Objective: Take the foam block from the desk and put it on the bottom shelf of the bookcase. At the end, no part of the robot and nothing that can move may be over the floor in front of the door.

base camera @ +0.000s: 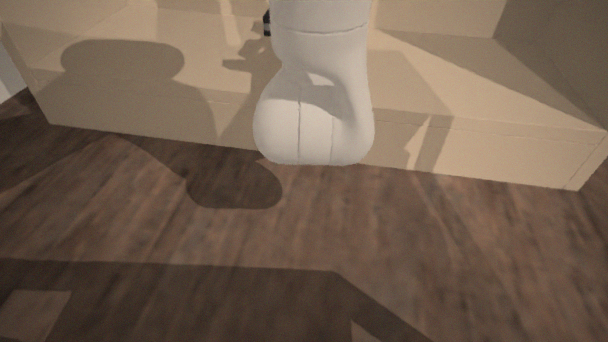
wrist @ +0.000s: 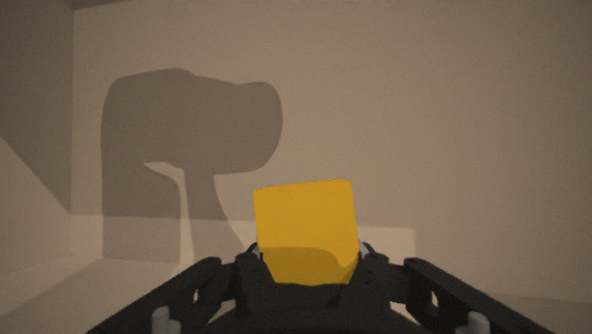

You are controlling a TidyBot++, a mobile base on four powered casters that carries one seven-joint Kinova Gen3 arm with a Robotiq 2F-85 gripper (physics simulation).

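Frame: origin at the arm's base, x ahead, y left, z up, level; metres.
Seen in the pictures: gripper, fingertip midpoint: (wrist: 309, 248).
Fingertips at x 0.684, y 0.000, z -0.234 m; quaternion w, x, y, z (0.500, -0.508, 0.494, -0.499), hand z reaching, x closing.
Note:
A point is followed by its place in that frame.
The yellow foam block (wrist: 306, 225) {x 0.648, y 0.002, z -0.207 m} is between the two black fingers in the wrist view, in front of the bookcase's back panel. My gripper (wrist: 309, 248) {x 0.684, y 0.000, z -0.234 m} is shut on the block. In the base camera view the white arm hides most of the gripper, and a small black part shows at the arm's left edge; the block does not show there. The pale wooden bookcase (base camera: 500, 150) {x 0.470, y -0.256, z -0.341 m} lies across the top of the base camera view, with its bottom shelf (base camera: 210, 30) {x 0.712, y 0.177, z -0.296 m} behind the arm. Whether the block touches the shelf cannot be told.
The bookcase's side panel (base camera: 560, 55) {x 0.631, y -0.381, z -0.281 m} (wrist: 35, 90) {x 0.777, y 0.367, z -0.062 m} stands at the right in the base camera view and at the left in the wrist view. Dark wooden floor (base camera: 400, 240) {x 0.357, y -0.117, z -0.396 m} lies before the bookcase's front edge. Arm shadows fall across floor, shelf and back panel. The door does not show.

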